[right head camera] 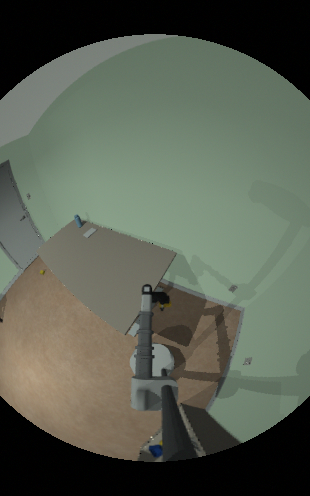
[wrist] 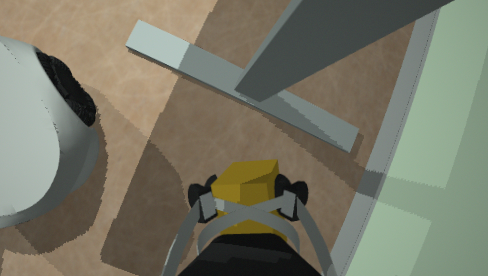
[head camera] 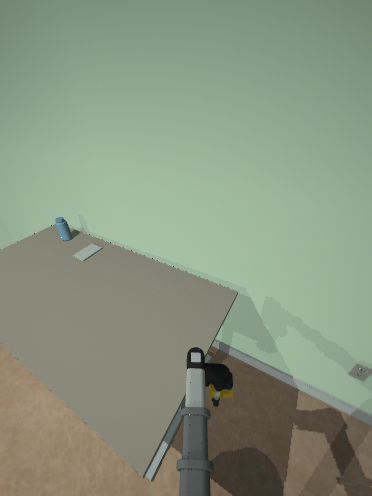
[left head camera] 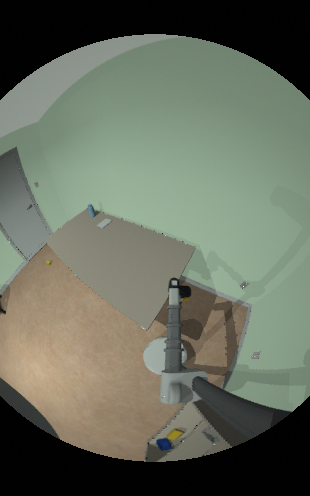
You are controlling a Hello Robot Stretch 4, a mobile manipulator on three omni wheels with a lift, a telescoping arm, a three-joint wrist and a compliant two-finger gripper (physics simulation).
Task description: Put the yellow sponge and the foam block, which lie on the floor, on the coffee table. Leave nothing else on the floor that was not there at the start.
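Frame: origin at the robot's base, x ahead, y left, z up, level; metres.
Seen in the pictures: gripper, fingertip midpoint: (wrist: 249, 189) (head camera: 215, 392) (left head camera: 179, 298); robot's base at its link origin: (right head camera: 152, 361) (left head camera: 164, 354).
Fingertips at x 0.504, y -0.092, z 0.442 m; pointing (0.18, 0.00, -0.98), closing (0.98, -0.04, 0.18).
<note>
Offsets run from my fingertips to a thing's top centre. "spot": to the spot under its first point. Level surfaces: height alone.
The yellow sponge @(0.000 m ahead, 0.022 m right, 0.060 m up) (head camera: 227, 393) (wrist: 248, 172) is a yellow block held between the two fingertips of my gripper (head camera: 217, 395) (wrist: 249, 189). The gripper is shut on it, above the floor just beyond the near right end of the coffee table @(0.251 m up) (head camera: 100, 325) (left head camera: 125, 260) (right head camera: 110, 270). The black wrist hides part of the sponge in the head view. In the wrist view the table's dark leg @(spot: 0.095 m ahead, 0.147 m left, 0.019 m down) (wrist: 320, 45) and pale foot bar (wrist: 210, 70) stand ahead of the sponge. A small yellow block (left head camera: 48, 262) (right head camera: 42, 272), which looks like the foam block, lies on the floor past the table's far left side.
A blue bottle @(0.852 m ahead, 1.010 m left, 0.416 m up) (head camera: 63, 229) (left head camera: 91, 210) and a pale flat slab @(0.692 m ahead, 0.793 m left, 0.261 m up) (head camera: 87, 252) (left head camera: 104, 223) are at the table's far end. The wall runs behind the table. A shelf unit (left head camera: 192, 425) with a yellow block and a blue bin stands behind my base (wrist: 25, 135).
</note>
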